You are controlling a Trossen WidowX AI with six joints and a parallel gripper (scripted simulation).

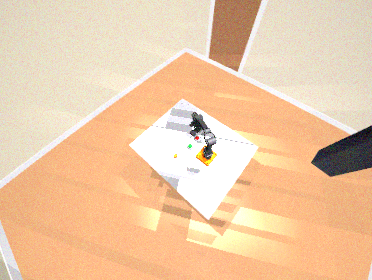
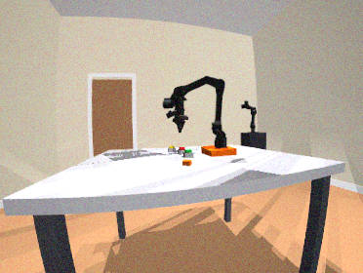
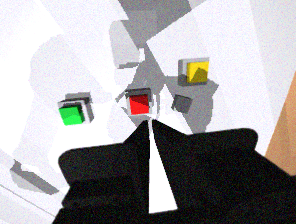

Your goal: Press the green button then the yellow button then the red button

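The red button is 10 cm below my gripper tip, 1 cm to the left of it and 1 cm behind it. From my gripper tip the other things lie so: yellow button (10 cm below, 9 cm to the right, 5 cm ahead); small grey block (12 cm below, 8 cm to the right, 2 cm behind); green button (13 cm to the left, 10 cm below, 3 cm behind).
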